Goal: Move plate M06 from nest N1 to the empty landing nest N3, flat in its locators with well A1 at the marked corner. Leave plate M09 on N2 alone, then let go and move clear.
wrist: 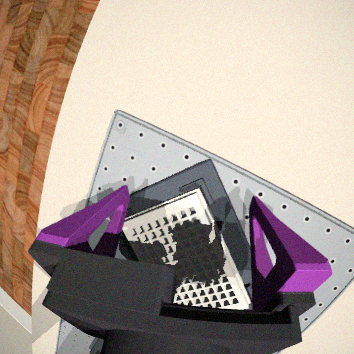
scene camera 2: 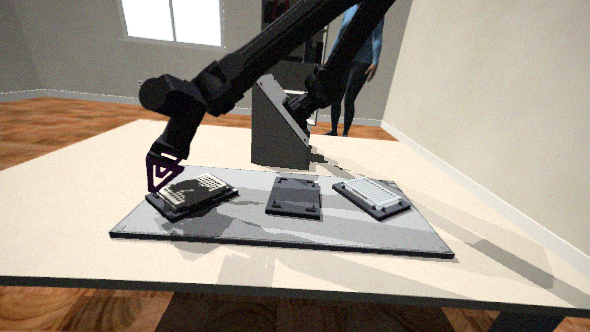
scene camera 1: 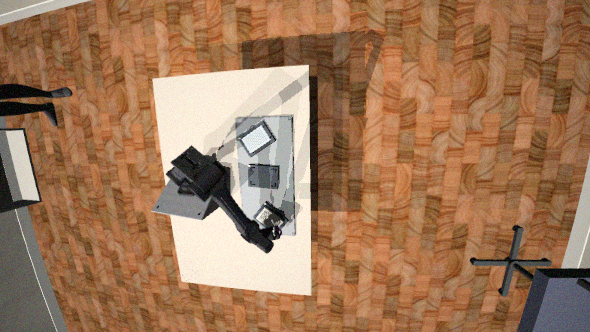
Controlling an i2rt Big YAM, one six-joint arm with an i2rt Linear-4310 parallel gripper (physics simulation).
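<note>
A cream plate with a grid of wells [scene camera 1: 266,214] [scene camera 2: 212,185] [wrist: 205,290] rests on its dark nest [scene camera 2: 172,215] [wrist: 221,186], at the left in scene camera 2. Shadow darkens part of it. My gripper [scene camera 1: 276,231] [scene camera 2: 156,189] [wrist: 188,196] is open and empty, with its purple fingers on either side of this plate near one end. Whether a finger touches it cannot be told. The middle nest [scene camera 1: 263,176] [scene camera 2: 295,195] holds no plate; its corner locators show. A pale white plate [scene camera 1: 257,138] [scene camera 2: 372,193] sits on the right nest. Labels and the well A1 mark are not legible.
The nests stand on a grey perforated board [scene camera 1: 287,150] [scene camera 2: 350,236] [wrist: 285,220] on a cream table [scene camera 1: 240,270] [scene camera 2: 100,255]. My arm's grey wedge base [scene camera 2: 277,135] stands behind the board. A person [scene camera 2: 362,55] stands beyond the table.
</note>
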